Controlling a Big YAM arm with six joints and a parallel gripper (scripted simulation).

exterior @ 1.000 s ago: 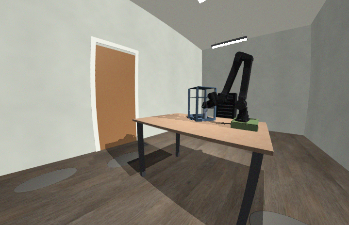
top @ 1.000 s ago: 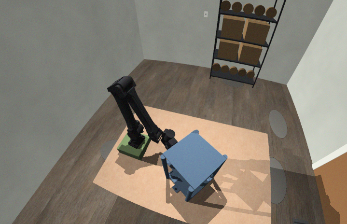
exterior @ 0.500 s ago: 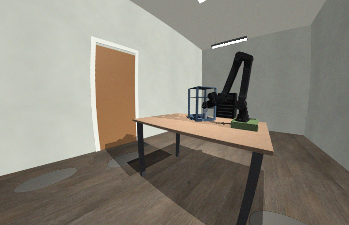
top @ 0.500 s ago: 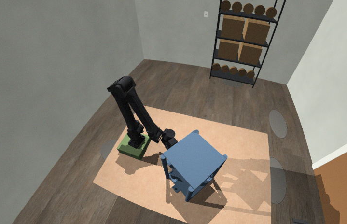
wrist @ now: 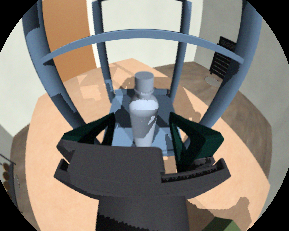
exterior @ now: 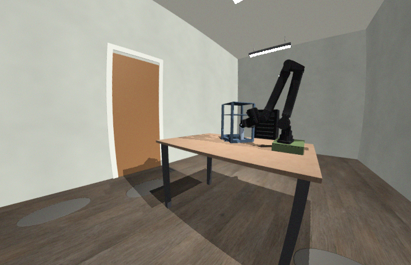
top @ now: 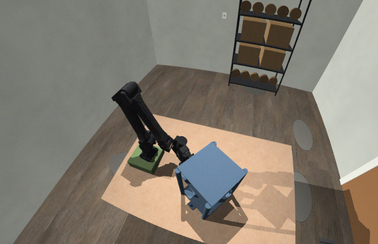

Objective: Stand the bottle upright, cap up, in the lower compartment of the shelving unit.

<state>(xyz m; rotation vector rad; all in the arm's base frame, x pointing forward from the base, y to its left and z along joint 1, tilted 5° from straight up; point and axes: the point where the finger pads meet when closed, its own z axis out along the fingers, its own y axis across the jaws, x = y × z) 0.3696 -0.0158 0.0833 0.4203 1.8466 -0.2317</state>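
The bottle is 3 cm ahead of my hand, 2 cm to the right of it and 2 cm below it. From my hand the other things lie so: blue shelving unit 10 cm ahead, 4 cm to the right, 2 cm above.
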